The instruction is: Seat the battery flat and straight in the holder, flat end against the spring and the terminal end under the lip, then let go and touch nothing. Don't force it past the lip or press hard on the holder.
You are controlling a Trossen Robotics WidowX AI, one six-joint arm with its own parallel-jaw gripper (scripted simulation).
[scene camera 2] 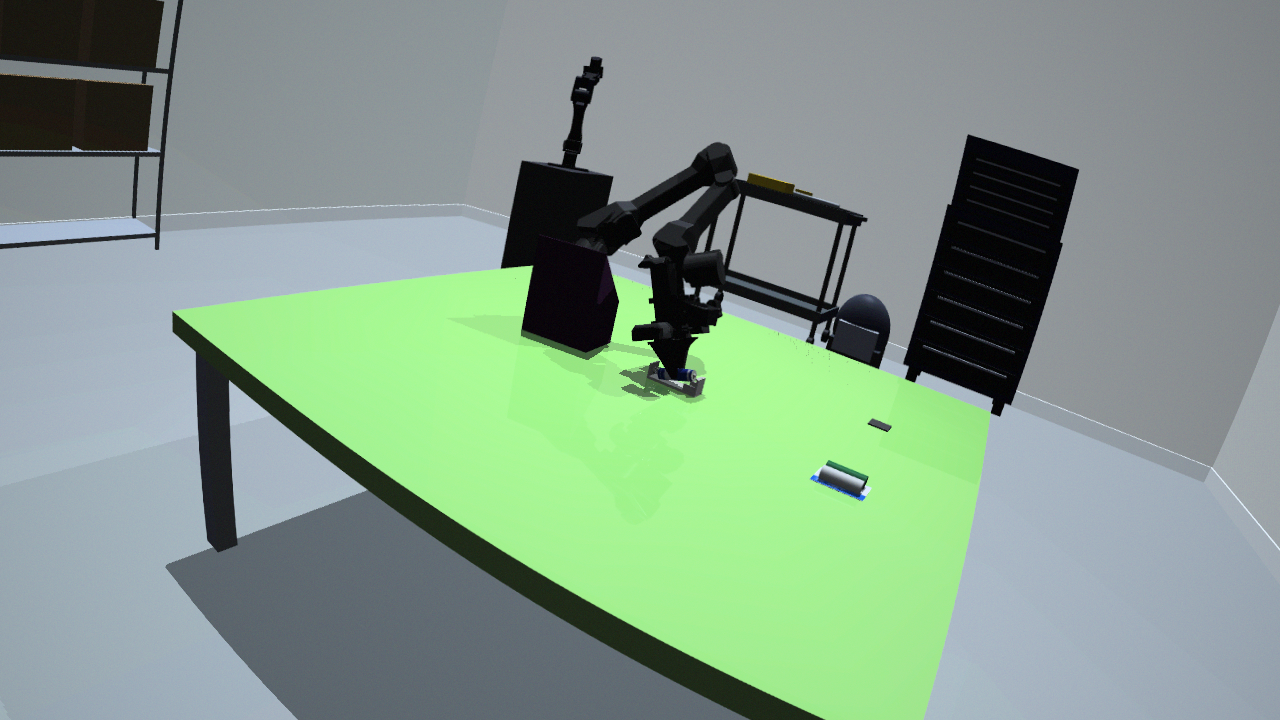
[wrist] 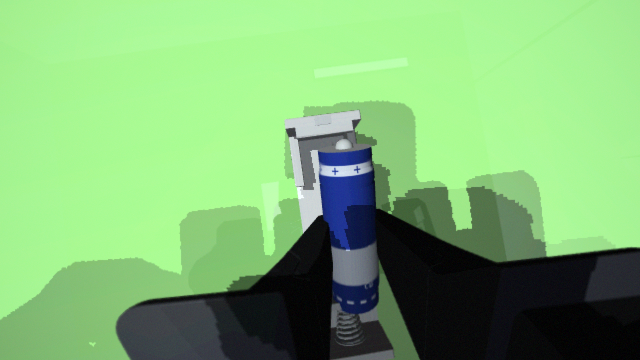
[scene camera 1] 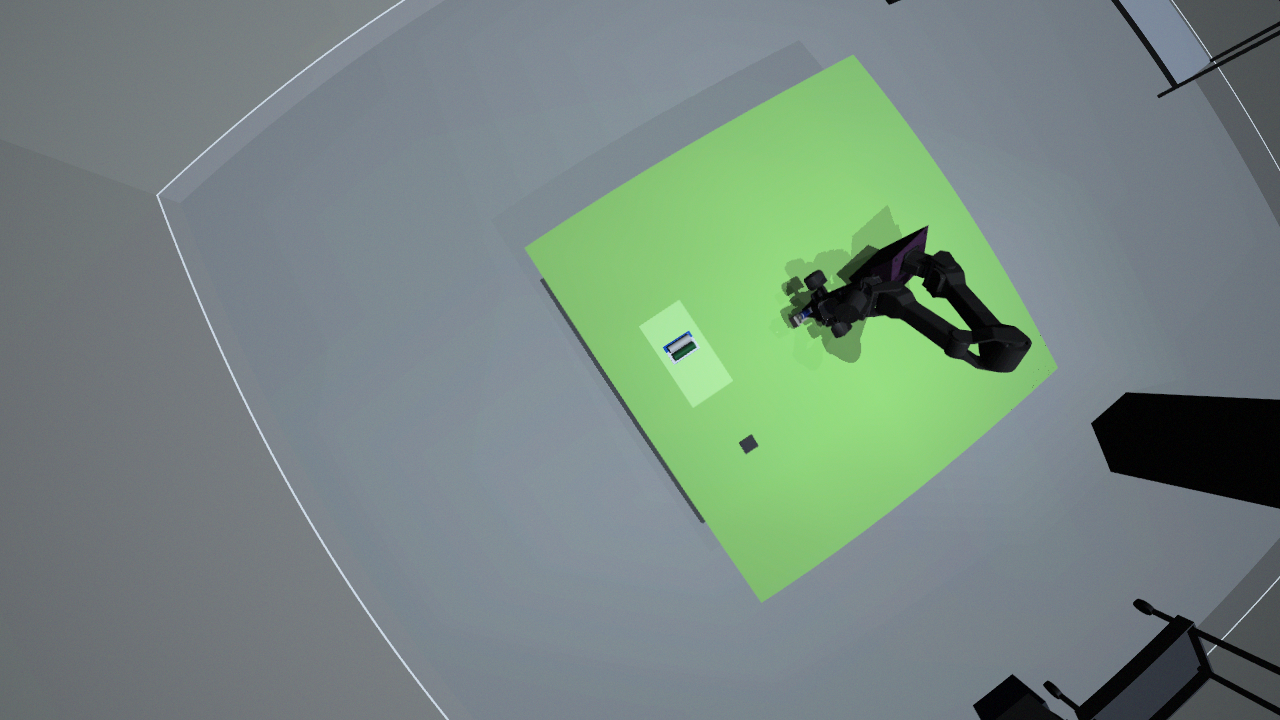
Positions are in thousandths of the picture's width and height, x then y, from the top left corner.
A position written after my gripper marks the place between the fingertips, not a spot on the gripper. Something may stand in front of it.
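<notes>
My gripper (scene camera 2: 529, 526). Gripper again (wrist: 546, 615). Gripper also (scene camera 1: 629, 434).
</notes>
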